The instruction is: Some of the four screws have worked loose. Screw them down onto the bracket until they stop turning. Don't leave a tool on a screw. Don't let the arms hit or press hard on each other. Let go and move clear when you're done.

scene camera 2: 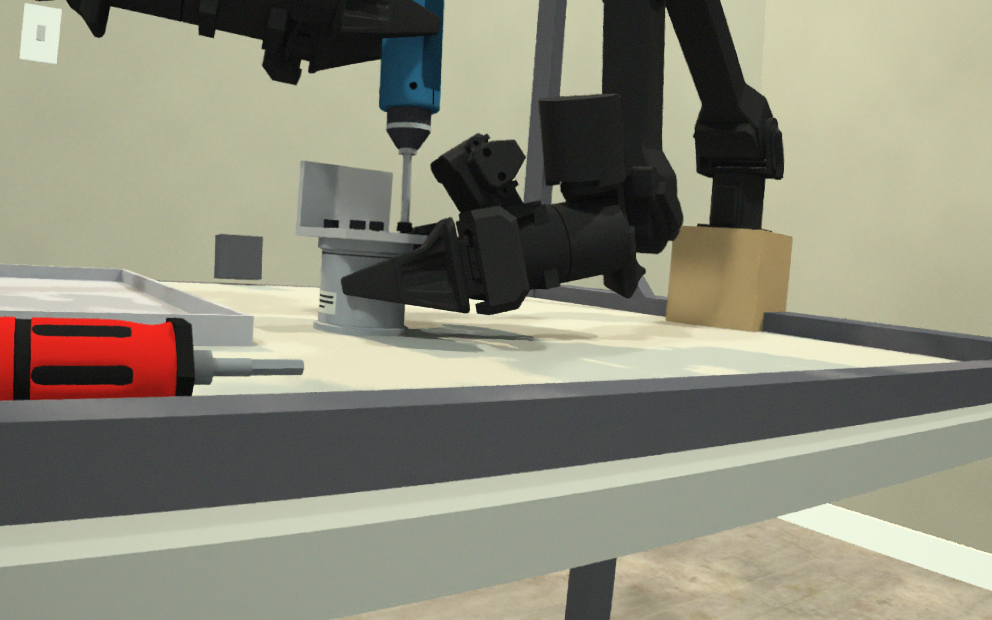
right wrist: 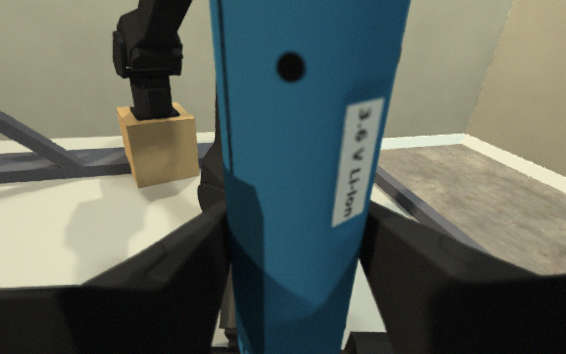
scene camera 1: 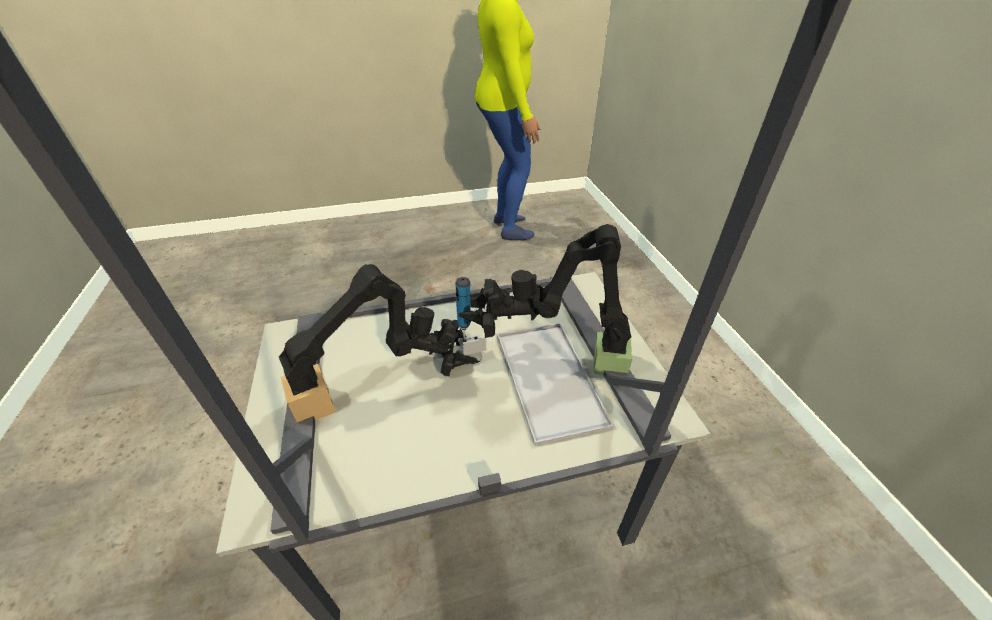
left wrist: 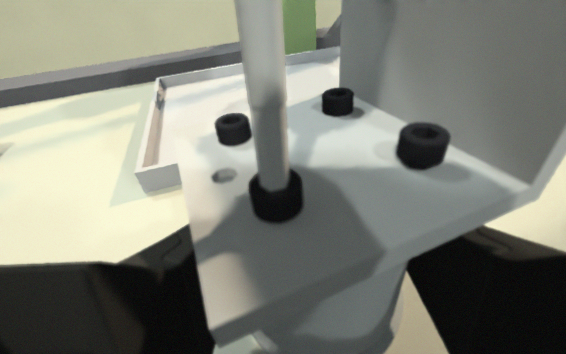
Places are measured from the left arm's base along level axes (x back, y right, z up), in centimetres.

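Where they show: left gripper, fingertip midpoint: (scene camera 2: 336, 286) (scene camera 1: 477, 352) (left wrist: 312, 206); right gripper, fingertip midpoint: (scene camera 2: 429, 36) (right wrist: 292, 211) (scene camera 1: 459, 309); left arm's base, origin of the base link: (right wrist: 154, 112) (scene camera 1: 303, 382); right arm's base, origin of the base link: (scene camera 1: 614, 345).
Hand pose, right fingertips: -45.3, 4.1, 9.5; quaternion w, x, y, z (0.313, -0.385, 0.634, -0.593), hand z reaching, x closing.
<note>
Each offset is from my right fingertips to the centre of the thing, as dx, dy, dz. "*": to the spot under its first point.
A grey L-shaped bracket @[-2.3, +2.1, -11.6] (scene camera 1: 474, 345) (scene camera 2: 343, 197) (left wrist: 450, 85) sits on a round grey base @[-2.3, +2.1, -16.8] (scene camera 2: 362, 299) (left wrist: 345, 310). Black screws stand in its flat plate: one at left (left wrist: 232, 129), one at the back @[* -3.3, +3.8, -12.9] (left wrist: 337, 101), one at right (left wrist: 423, 145), and a front screw @[-0.9, +0.0, -13.5] (scene camera 2: 404, 227) (left wrist: 276, 196) with the driver's bit in its head. I cannot tell how tight they are. My right gripper (scene camera 2: 413, 43) (right wrist: 292, 211) is shut on the upright blue electric screwdriver @[-0.9, +0.6, -1.0] (scene camera 1: 462, 296) (scene camera 2: 409, 80) (right wrist: 300, 150). My left gripper (scene camera 2: 380, 257) is shut on the round base, below the plate.
A red screwdriver @[-25.8, -14.6, -18.5] (scene camera 2: 153, 358) lies near the table edge in scene camera 2. A shallow tray (scene camera 1: 572, 435) (scene camera 2: 219, 329) (left wrist: 160, 177) lies beside the bracket. The arms stand on an orange block @[+45.3, -4.1, -14.8] (scene camera 1: 310, 398) and a green block @[-38.4, +25.3, -15.9] (scene camera 1: 613, 358). A person (scene camera 1: 504, 58) stands behind the table.
</note>
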